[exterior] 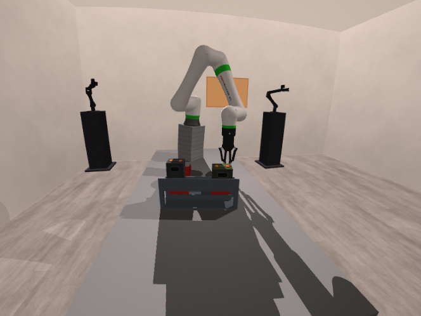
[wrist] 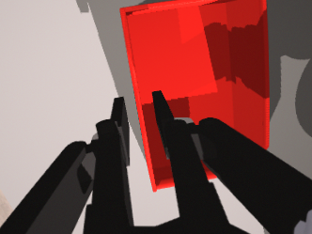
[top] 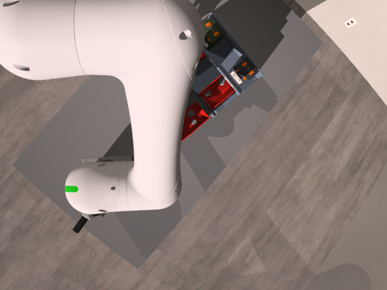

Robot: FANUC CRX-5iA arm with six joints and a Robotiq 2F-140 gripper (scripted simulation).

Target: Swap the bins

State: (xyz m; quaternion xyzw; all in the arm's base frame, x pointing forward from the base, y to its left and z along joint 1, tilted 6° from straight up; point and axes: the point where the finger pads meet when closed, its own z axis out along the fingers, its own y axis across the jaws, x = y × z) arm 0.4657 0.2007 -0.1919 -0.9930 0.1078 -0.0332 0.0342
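The grey disc lies 290 mm to the right of my hand, 60 mm below it and 30 mm behind it. The rest, counted from my hand: grey shelf: 230 mm to the right, 200 mm ahead, 10 mm below; grey part: 220 mm ahead, 140 mm to the right, 60 mm below.
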